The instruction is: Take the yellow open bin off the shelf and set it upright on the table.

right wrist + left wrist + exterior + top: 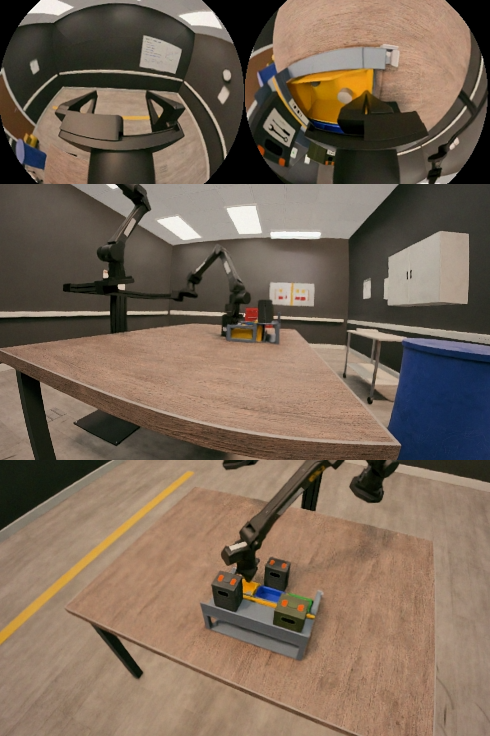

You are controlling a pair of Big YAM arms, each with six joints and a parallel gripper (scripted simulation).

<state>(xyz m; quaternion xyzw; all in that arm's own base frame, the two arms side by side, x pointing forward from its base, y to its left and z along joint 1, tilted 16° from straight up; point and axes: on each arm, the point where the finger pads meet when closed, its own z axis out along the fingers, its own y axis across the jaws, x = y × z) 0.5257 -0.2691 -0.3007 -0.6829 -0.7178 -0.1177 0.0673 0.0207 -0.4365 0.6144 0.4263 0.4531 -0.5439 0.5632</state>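
My left gripper is now 7 cm short of the yellow open bin, 1 cm to the right of it and 1 cm above it. Also, from my left hand: grey shelf (10 cm ahead, 12 cm to the left, 2 cm above); then dark lidded bin (7 cm behind, 10 cm to the left, 2 cm above).
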